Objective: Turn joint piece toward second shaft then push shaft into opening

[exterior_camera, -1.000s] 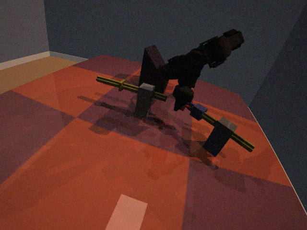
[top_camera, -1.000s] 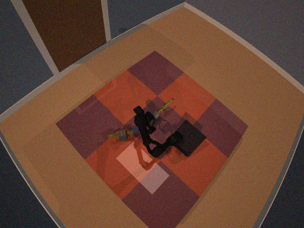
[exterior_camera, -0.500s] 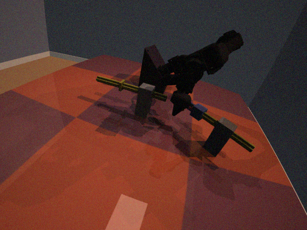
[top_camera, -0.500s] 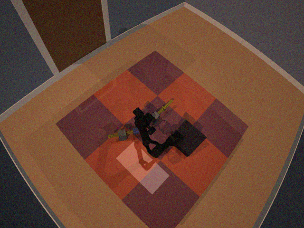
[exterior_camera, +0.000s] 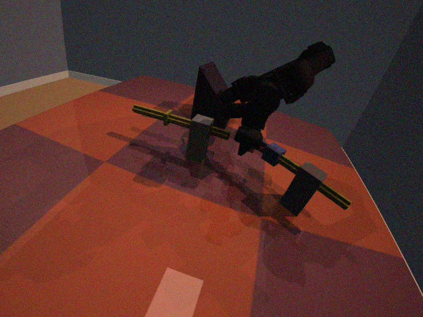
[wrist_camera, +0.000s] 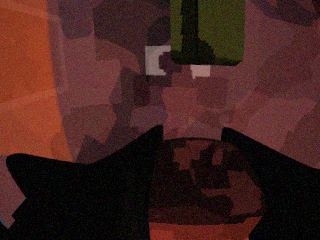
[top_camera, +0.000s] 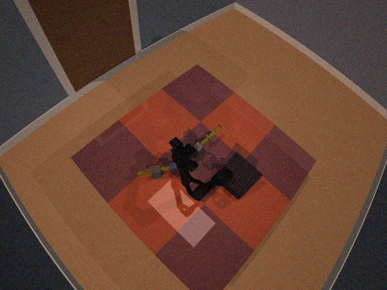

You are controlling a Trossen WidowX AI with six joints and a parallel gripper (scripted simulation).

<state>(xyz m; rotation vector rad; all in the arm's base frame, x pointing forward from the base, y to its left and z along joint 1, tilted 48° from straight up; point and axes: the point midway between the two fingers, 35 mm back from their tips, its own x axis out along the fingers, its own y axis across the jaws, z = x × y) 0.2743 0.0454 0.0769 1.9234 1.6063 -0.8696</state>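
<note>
Right now my gripper tip is 40 mm below the red square joint piece and 20 mm to the right of it.
</note>
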